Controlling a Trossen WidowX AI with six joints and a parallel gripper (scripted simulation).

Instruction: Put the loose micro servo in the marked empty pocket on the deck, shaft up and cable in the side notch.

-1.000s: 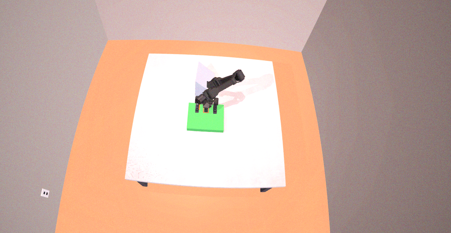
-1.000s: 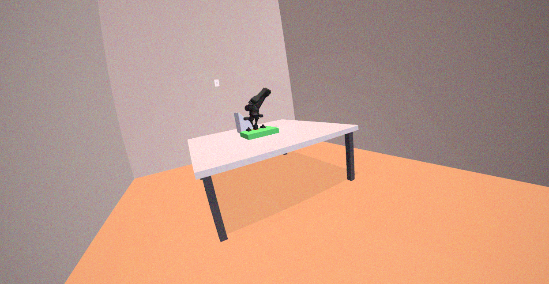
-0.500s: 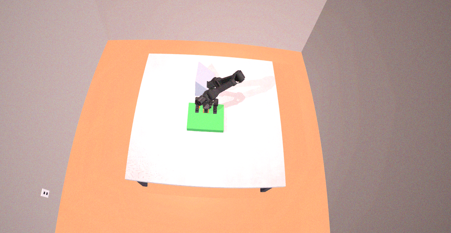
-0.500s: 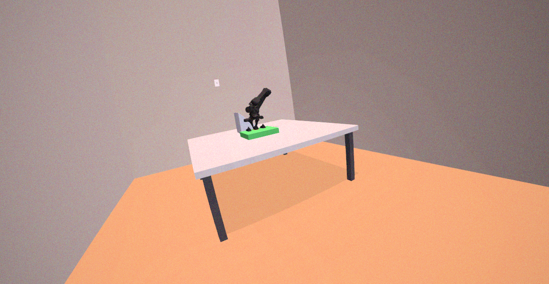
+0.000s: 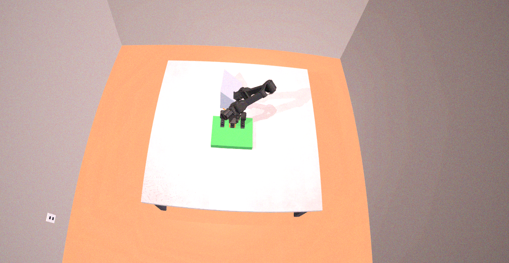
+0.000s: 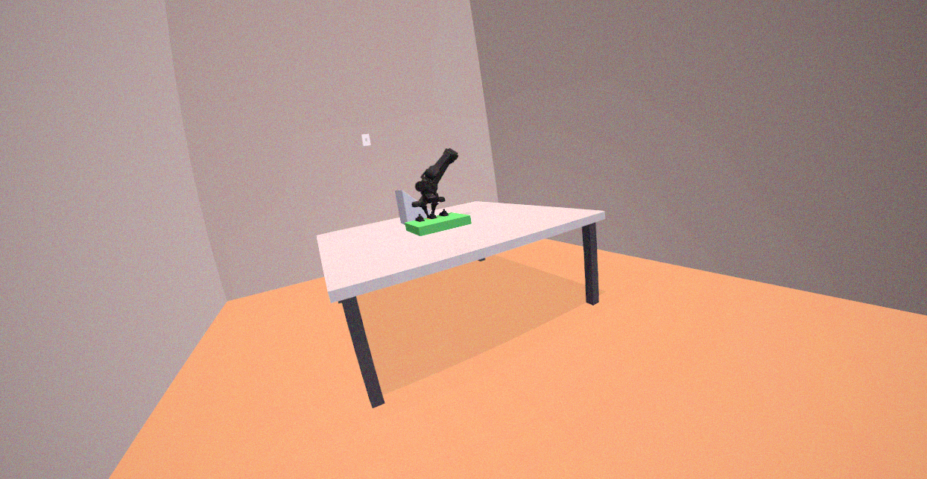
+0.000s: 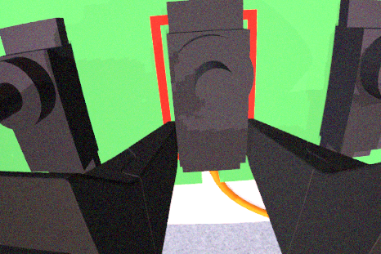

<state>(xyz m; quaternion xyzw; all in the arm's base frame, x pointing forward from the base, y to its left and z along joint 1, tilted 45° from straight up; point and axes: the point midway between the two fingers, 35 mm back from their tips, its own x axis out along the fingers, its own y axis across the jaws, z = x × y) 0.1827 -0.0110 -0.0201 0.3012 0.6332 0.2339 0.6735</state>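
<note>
Right now the green deck is 120 mm ahead of my gripper tip and 30 mm below it.
</note>
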